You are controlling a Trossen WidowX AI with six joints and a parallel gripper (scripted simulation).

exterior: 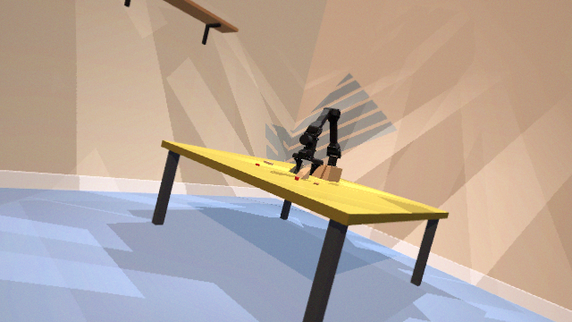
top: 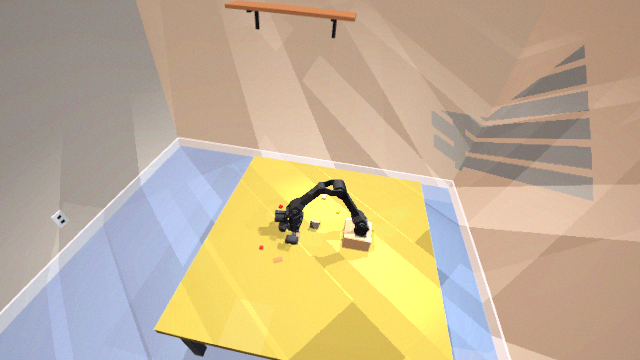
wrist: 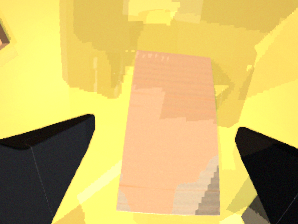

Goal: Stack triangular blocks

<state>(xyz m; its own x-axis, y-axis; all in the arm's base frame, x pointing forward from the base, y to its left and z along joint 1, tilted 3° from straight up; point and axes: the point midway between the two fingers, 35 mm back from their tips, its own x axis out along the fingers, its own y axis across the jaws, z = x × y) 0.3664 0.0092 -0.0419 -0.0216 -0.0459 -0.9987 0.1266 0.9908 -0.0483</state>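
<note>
My gripper tip is now 1 cm past the block and 1 cm above it.
</note>
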